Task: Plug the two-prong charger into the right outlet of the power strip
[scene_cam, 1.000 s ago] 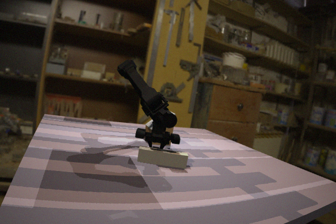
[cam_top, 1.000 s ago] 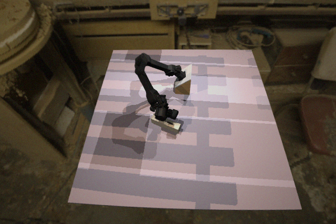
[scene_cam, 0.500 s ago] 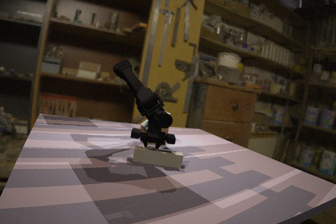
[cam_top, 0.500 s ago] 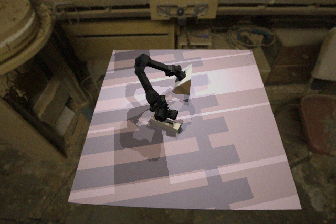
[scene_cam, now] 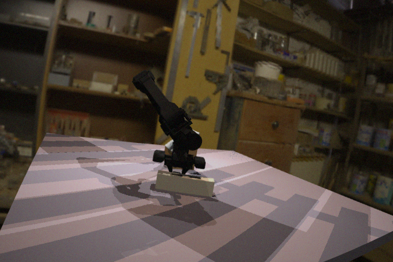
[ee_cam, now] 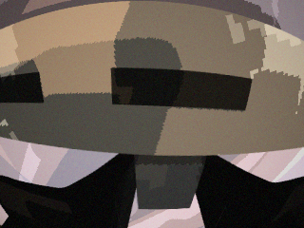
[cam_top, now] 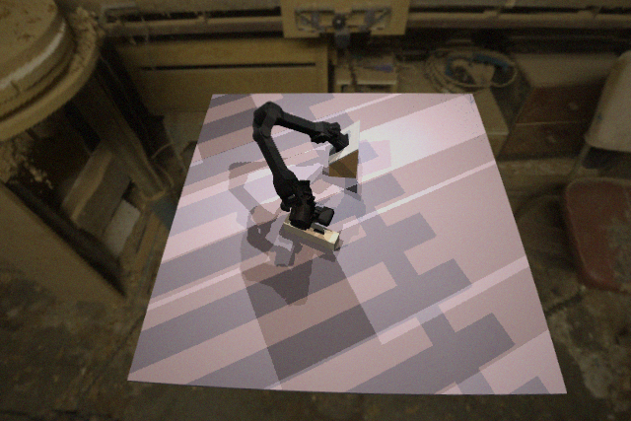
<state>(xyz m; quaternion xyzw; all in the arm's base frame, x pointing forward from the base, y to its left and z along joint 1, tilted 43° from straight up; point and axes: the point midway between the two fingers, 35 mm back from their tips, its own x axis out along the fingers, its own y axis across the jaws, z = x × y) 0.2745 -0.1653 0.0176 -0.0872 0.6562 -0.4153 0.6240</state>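
The black two-prong charger is 2 cm ahead of my gripper tip, 1 cm to the right of it and 1 cm above it.
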